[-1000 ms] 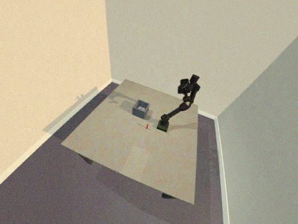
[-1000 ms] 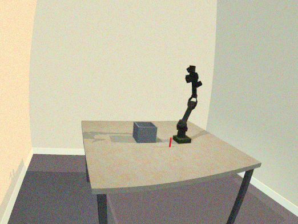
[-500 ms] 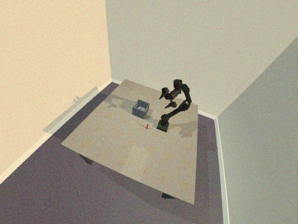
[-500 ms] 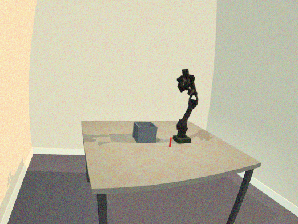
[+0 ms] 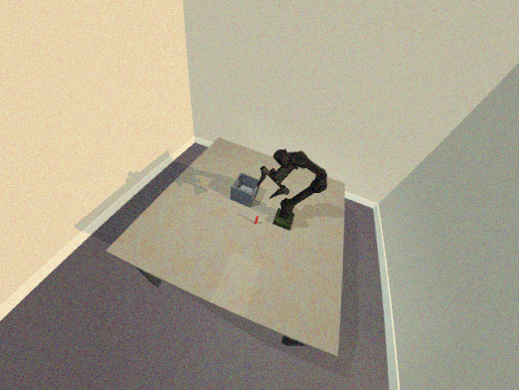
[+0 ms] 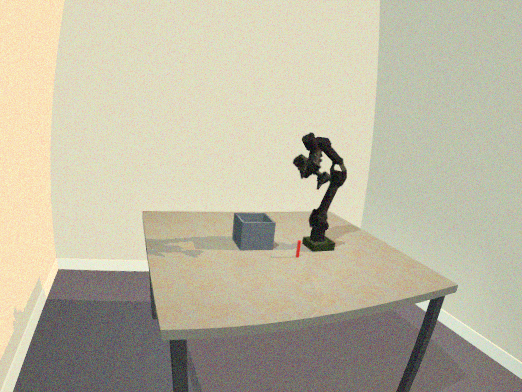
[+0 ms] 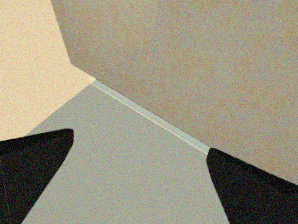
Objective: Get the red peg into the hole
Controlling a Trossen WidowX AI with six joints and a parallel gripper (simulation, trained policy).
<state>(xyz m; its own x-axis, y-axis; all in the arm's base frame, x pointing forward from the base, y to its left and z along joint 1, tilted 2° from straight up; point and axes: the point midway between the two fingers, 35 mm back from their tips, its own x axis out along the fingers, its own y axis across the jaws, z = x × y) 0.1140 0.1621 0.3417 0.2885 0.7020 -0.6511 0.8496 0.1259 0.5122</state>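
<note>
The red peg is 31 cm below my gripper tip and 4 cm to the right of it. From my gripper tip the other things lie so: grey plate: 31 cm below, 20 cm ahead, 19 cm to the right.
</note>
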